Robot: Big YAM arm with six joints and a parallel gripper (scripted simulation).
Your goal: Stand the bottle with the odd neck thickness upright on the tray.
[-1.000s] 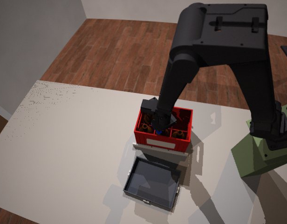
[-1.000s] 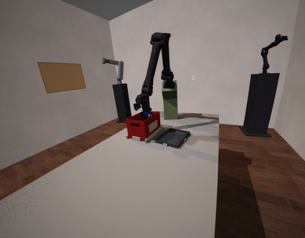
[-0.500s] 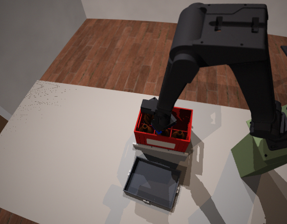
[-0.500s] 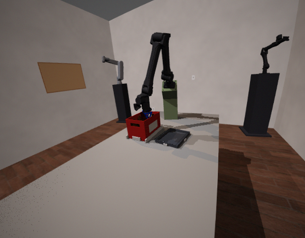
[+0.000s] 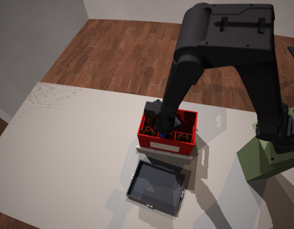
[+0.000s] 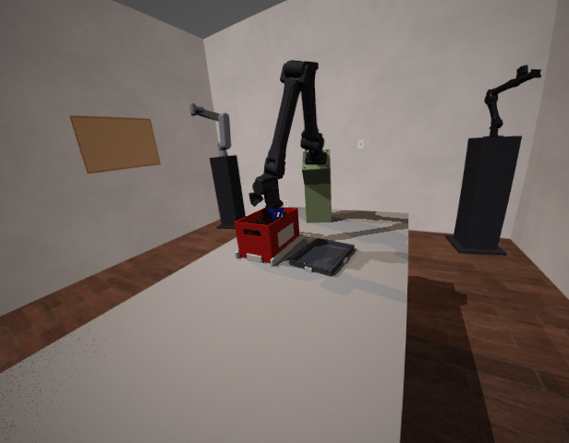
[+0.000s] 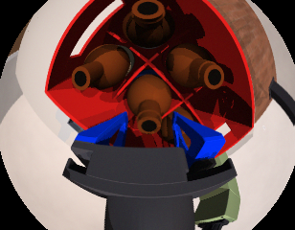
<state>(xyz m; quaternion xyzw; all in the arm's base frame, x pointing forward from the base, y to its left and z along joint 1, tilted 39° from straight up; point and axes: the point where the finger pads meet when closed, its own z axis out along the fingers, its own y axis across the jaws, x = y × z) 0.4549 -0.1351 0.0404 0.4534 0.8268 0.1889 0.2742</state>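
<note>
Now: the crate 1 cm behind my hand, 4 cm to the right of it and 7 cm below it. From my hand the other things lie so: dark grey tray: 5 cm ahead, 23 cm to the left, 14 cm below; then brown bottle: 9 cm ahead, 1 cm to the right, 6 cm below.
</note>
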